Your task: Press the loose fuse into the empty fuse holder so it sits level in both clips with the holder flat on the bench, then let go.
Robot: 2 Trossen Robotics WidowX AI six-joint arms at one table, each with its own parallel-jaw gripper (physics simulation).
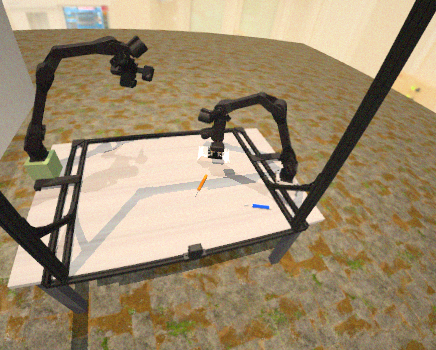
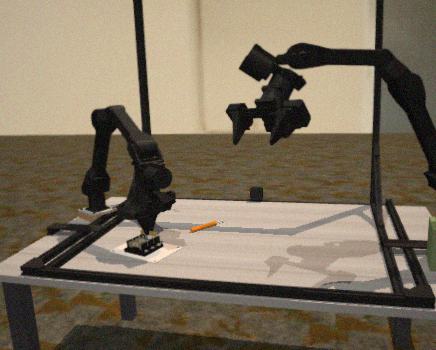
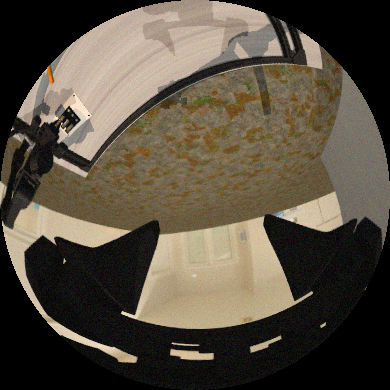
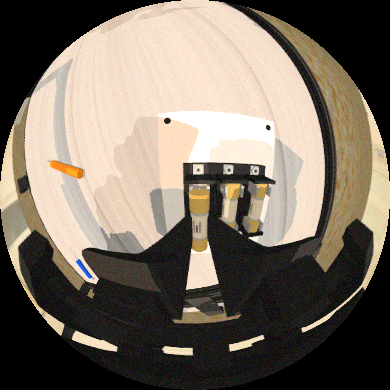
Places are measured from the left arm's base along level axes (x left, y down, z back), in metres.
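Pixels of known places: left gripper, fingertip midpoint: (image 1: 138,77) (image 2: 252,143) (image 3: 213,223); right gripper, fingertip midpoint: (image 1: 215,151) (image 2: 149,234) (image 3: 59,119) (image 4: 198,218); left arm's base, link origin: (image 1: 39,156); right arm's base, link origin: (image 1: 286,177) (image 2: 97,208).
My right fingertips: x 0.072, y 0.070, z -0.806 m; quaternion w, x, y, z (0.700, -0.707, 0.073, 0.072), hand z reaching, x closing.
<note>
For each thing: its middle in the pictures, then the offset to it from my right fingertips. "*": a spot on its surface instead.
- loose fuse, body centre: (image 4: 198,222) (image 2: 148,232) dx +0.000, dy -0.004, dz -0.001 m
- black fuse holder, body centre: (image 4: 224,200) (image 2: 145,244) (image 3: 67,119) (image 1: 214,152) dx +0.026, dy +0.021, dz +0.001 m
- white plate, surface spot: (image 4: 235,131) * dx +0.053, dy +0.037, dz +0.062 m
- orange screwdriver, body centre: (image 4: 58,165) (image 2: 208,225) (image 1: 200,185) dx -0.201, dy +0.032, dz +0.108 m
- blue screwdriver, body centre: (image 4: 80,264) (image 1: 256,206) dx -0.347, dy +0.032, dz -0.117 m
The loose fuse (image 4: 200,199) (image 2: 153,233), glass with gold caps, is between the fingers of my right gripper (image 4: 198,218) (image 2: 148,231), which is shut on it. It lines up with the left bay of the black fuse holder (image 4: 213,169) (image 2: 144,246) (image 3: 69,119); its far cap is at the far clip. The fingers hide part of the near clip, so I cannot tell whether it is seated. Two more fuses sit in the bays to the right. The holder is on a white plate (image 4: 235,131) (image 2: 171,249) on the bench. My left gripper (image 2: 254,142) (image 3: 213,223) is open and empty, high above the bench.
An orange screwdriver (image 1: 202,183) (image 2: 204,227) (image 4: 66,169) and a blue screwdriver (image 1: 260,206) (image 4: 84,269) lie on the bench. A green block (image 1: 43,167) is at the left arm's base. A black frame (image 2: 225,290) runs around the bench.
</note>
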